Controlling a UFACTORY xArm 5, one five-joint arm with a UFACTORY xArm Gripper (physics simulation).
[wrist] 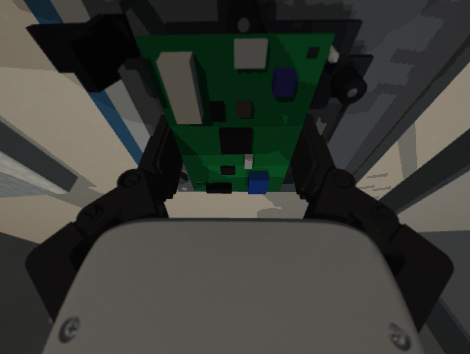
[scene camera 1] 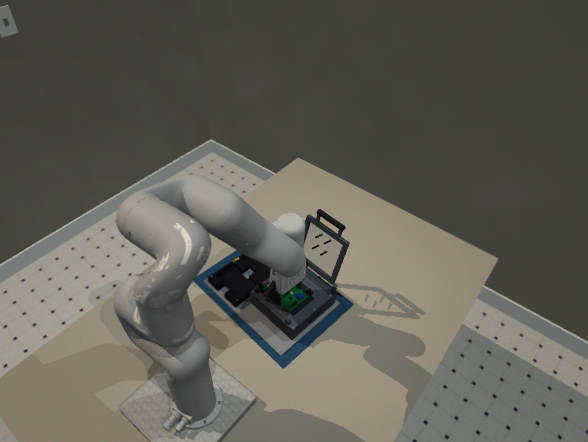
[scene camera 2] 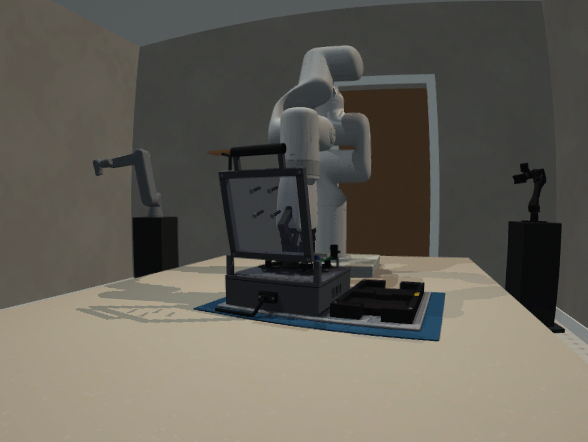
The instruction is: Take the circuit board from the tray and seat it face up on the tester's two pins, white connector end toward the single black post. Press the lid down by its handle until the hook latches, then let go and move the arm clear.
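Where they show: gripper, fingertip midpoint: [wrist: 236,132] [scene camera 1: 286,294] [scene camera 2: 299,264]; arm's base at its link origin: [scene camera 1: 197,403].
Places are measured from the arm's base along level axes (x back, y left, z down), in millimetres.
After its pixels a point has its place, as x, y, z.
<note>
The green circuit board [scene camera 1: 292,300] {-355, -54, -53} [scene camera 2: 326,259] {-380, 29, -53} [wrist: 267,117] {-390, -8, -54} is face up over the tester [scene camera 1: 312,322] {-365, -119, 18} [scene camera 2: 300,300] {-498, 0, -1}. My gripper [scene camera 1: 281,296] {-369, -25, -41} [scene camera 2: 296,242] [wrist: 236,132] {-369, -25, -41} is shut on the board's two long edges. A long white connector [wrist: 180,87] {-358, 21, -62} is at the board's upper left in the wrist view. A pale pin [wrist: 334,54] {-420, 12, -49} shows just outside the board's upper right corner, beside a black post [wrist: 348,86] {-427, -1, -53}. Another black post [wrist: 243,24] {-386, 32, -53} is beyond the far edge. The board's underside is hidden. The lid [scene camera 1: 340,262] {-477, -130, -147} [scene camera 2: 304,215] {-520, 9, -138} stands open, its handle [scene camera 1: 331,220] {-517, -70, -244} [scene camera 2: 258,150] {-532, -60, -237} on top.
The black tray [scene camera 1: 237,295] {-319, 115, 11} [scene camera 2: 345,311] {-507, 73, 11} lies beside the tester on a blue mat [scene camera 1: 283,361] {-221, -111, 27} [scene camera 2: 432,330] {-549, 205, 27}. A tall black block [wrist: 100,55] {-342, 40, -70} rises left of the board in the wrist view. A cable [scene camera 2: 260,305] {-512, -63, 7} leaves the tester's side. The raised lid stands close to my wrist.
</note>
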